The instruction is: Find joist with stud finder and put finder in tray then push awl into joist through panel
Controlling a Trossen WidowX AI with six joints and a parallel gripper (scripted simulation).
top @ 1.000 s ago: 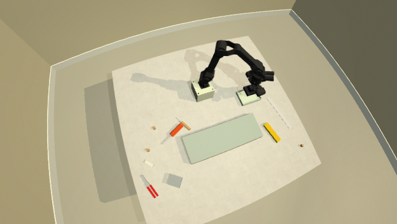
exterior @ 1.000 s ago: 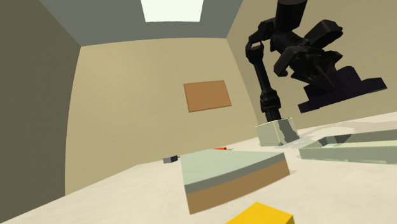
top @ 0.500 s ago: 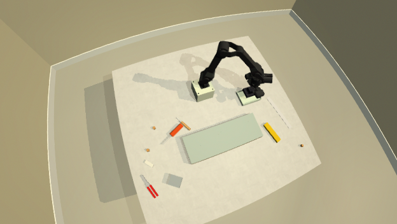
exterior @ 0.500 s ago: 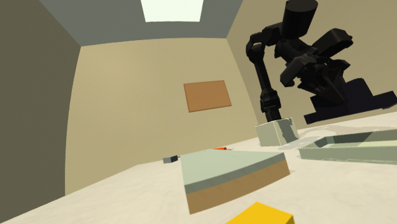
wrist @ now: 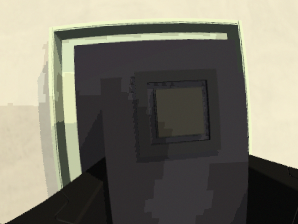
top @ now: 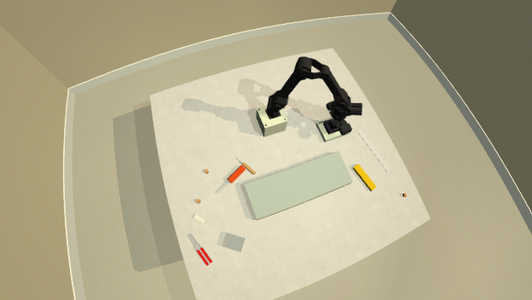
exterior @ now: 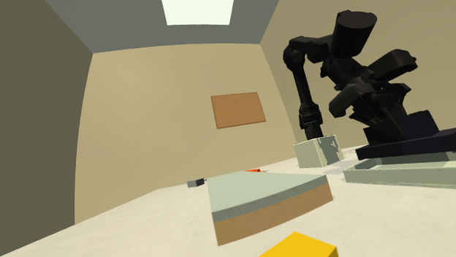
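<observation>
The tray lies 5 cm below my gripper tip and 1 cm to the right of it. From my gripper tip the other things lie so: stud finder 2 cm above, 1 cm to the left; then white strip 21 cm ahead, 17 cm to the left, 6 cm below; then yellow bar 32 cm ahead, 5 cm below, 2 cm to the left.
</observation>
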